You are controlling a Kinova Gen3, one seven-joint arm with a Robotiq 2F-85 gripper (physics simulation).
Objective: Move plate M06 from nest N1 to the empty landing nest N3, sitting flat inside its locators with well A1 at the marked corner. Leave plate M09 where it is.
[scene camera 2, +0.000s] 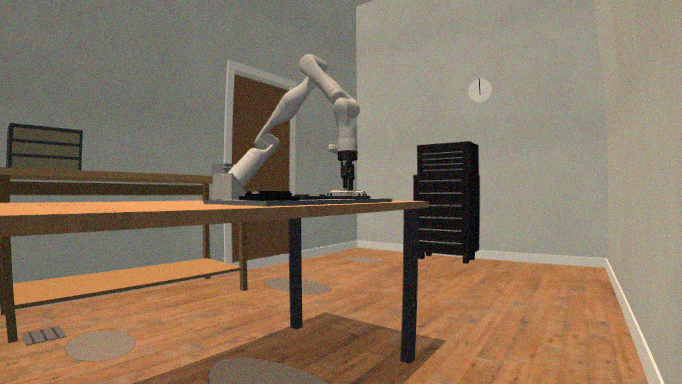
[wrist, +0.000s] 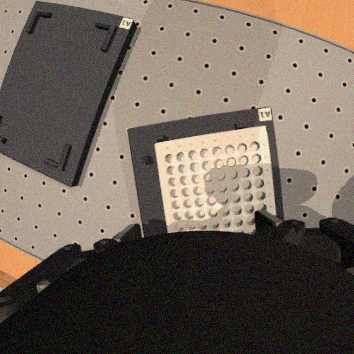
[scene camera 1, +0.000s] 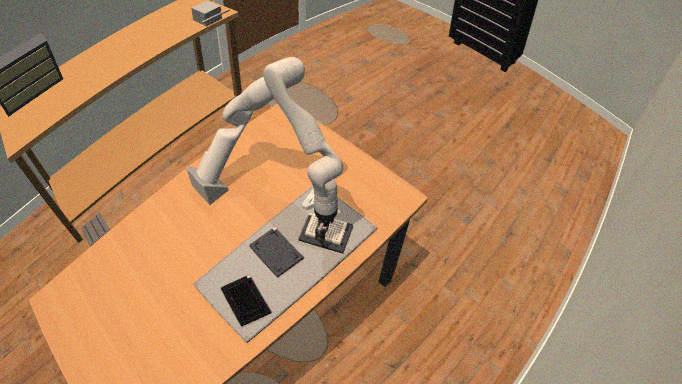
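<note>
A cream many-welled plate (scene camera 1: pixel 337 232) (scene camera 2: pixel 361 194) (wrist: pixel 187 175) lies on a dark nest (scene camera 1: pixel 320 244) (wrist: pixel 141 185) at the board's right end in scene camera 1. The nest's A1 tag (wrist: pixel 265 114) shows at one corner. My gripper (scene camera 1: pixel 322 234) (scene camera 2: pixel 348 188) (wrist: pixel 197 230) is open and low over this plate, holding nothing; it hides the plate's near part in the wrist view. The empty landing nest (scene camera 1: pixel 276 252) (wrist: pixel 60 90), with corner locators and its own A1 tag (wrist: pixel 126 23), is in the middle. A black plate (scene camera 1: pixel 245 300) (scene camera 2: pixel 270 194) lies beyond. Plate numbers are unreadable.
The nests stand on a grey perforated board (scene camera 1: pixel 212 285) (wrist: pixel 215 32) on the wooden table (scene camera 1: pixel 125 285) (scene camera 2: pixel 150 212). The arm's base (scene camera 1: pixel 207 186) (scene camera 2: pixel 226 185) stands behind the board. A shelf bench (scene camera 1: pixel 100 65) stands at the back left, and a black cabinet (scene camera 1: pixel 487 30) (scene camera 2: pixel 445 200) stands beyond the table.
</note>
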